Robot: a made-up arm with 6 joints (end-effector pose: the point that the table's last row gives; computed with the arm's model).
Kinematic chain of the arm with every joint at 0, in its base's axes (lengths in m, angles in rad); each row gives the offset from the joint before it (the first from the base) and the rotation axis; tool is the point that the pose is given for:
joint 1: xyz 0 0 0.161 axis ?
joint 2: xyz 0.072 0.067 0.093 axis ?
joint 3: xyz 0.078 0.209 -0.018 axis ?
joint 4: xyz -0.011 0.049 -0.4 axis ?
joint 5: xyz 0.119 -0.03 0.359 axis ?
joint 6: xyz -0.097 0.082 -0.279 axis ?
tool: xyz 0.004 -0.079 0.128
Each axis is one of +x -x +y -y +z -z.
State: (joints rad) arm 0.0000 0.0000 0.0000 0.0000 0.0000 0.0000
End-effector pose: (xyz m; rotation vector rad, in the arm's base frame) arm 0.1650 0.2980 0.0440 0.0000 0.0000 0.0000
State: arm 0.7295 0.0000 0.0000 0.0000 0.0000 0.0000
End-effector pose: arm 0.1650 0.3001 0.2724 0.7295 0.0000 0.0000
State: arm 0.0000 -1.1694 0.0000 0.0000 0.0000 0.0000
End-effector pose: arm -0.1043 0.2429 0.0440 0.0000 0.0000 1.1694
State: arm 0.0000 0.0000 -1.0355 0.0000 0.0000 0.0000
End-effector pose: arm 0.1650 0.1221 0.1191 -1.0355 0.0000 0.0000
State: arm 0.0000 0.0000 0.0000 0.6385 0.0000 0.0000
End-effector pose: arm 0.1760 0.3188 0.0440 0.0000 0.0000 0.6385
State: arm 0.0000 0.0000 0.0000 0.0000 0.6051 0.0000
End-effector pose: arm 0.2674 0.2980 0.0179 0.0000 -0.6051 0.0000
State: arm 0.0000 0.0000 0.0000 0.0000 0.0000 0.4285
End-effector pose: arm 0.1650 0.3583 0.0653 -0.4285 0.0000 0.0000
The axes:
joint 1: +x
joint 2: -z
joint 3: +x
joint 4: +z
joint 5: -y
joint 6: -x

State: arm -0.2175 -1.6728 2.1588 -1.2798 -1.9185 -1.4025
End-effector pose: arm 0.1039 0.0354 0.2935 0.7111 -1.7949 1.4331
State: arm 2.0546 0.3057 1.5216 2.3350 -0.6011 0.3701
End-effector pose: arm 0.2320 -0.2270 0.4227 1.0362 -1.9878 -0.6805
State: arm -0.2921 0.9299 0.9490 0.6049 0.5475 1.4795
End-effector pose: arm 0.5776 0.3695 0.2042 -0.9202 -0.7199 -1.0982
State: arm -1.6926 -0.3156 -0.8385 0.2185 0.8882 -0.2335
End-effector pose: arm 0.3058 -0.1272 -0.0412 -1.8149 0.2410 1.3828
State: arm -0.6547 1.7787 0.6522 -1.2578 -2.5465 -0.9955
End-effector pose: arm 0.1210 0.2100 0.3183 -2.9868 -0.0885 0.0137
